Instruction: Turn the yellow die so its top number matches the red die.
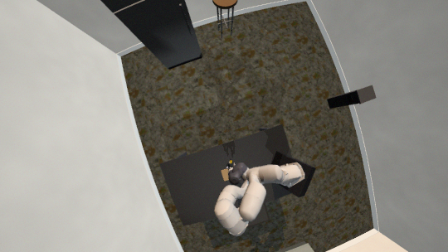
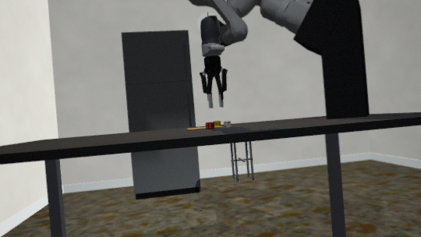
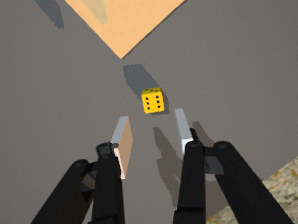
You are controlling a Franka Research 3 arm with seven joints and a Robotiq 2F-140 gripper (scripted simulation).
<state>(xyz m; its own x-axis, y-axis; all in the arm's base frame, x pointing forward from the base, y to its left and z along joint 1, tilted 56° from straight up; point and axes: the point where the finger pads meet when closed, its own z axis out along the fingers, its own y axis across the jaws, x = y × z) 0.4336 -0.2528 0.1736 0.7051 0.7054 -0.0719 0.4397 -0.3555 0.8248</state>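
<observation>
Now: the yellow die 11 cm below my hand. From my hand the other things lie so: white die 24 cm to the left, 11 cm below, 11 cm ahead; then red die 19 cm to the left, 16 cm ahead, 11 cm below; then tan mat 13 cm ahead, 12 cm below, 9 cm to the left.
</observation>
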